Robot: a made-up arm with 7 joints.
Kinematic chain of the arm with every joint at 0, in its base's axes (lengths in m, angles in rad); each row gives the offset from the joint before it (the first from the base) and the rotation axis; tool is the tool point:
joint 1: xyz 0 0 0 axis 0 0.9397 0.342
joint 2: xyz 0 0 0 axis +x
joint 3: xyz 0 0 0 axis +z
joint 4: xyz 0.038 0 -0.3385 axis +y
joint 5: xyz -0.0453 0 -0.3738 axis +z
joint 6: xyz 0 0 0 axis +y
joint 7: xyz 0 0 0 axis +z
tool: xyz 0 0 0
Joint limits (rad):
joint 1: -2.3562..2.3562
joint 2: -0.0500..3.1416
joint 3: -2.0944..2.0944
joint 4: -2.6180..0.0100
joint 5: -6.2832..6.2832
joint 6: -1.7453..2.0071
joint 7: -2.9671..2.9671
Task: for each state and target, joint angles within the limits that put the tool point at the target. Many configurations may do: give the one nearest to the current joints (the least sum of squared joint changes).
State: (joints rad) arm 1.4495 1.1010 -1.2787 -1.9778 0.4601 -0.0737 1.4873
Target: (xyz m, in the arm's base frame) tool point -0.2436 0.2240 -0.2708
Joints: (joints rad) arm 1.1933 1.7065 -0.9664 -2.0997 0.4601 -0.0737 1.4873
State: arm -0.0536 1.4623 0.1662 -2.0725 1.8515 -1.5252 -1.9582
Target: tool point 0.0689 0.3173 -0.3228
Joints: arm 0.8339 1.7302 -0.4876 -1.9921 1.8515 -1.5252 -1.9582
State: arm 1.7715 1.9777 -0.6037 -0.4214 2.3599 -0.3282 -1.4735
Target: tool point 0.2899 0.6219 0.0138
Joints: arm 1.3930 2.5297 -0.4908 -0.8221 2.3599 -0.3282 -1.4735
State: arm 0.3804 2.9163 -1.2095 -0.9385 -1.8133 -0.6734 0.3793
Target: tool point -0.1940 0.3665 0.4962
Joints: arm -0.2693 3.1229 -1.8445 -1.1278 -1.8133 -0.6734 0.3793
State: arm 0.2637 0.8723 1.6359 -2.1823 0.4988 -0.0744 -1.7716
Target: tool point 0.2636 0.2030 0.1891
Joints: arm 0.5348 1.4927 1.0691 -2.2522 0.4988 -0.0744 -1.7716
